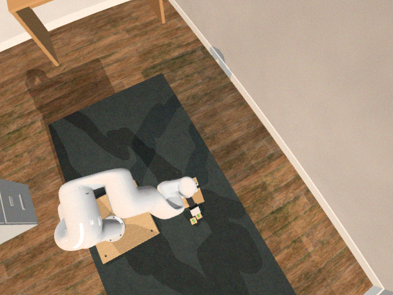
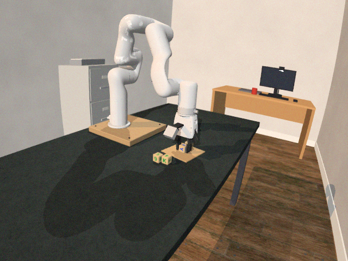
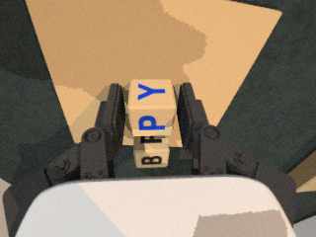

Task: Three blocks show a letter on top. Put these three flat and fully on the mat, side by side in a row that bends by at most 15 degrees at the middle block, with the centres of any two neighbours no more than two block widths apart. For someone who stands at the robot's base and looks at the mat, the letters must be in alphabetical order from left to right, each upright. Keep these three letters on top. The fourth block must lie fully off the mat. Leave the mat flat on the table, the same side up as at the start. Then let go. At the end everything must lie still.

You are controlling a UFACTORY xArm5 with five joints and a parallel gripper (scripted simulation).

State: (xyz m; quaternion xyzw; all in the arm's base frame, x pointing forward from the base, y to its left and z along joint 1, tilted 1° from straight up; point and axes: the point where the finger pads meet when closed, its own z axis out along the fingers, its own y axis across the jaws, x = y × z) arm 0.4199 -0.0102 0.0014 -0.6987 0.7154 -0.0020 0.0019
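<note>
The tan mat lies 2 cm below my hand. The rest, counted from my hand: green-lettered block 4 cm behind, 14 cm to the right, 1 cm below.
</note>
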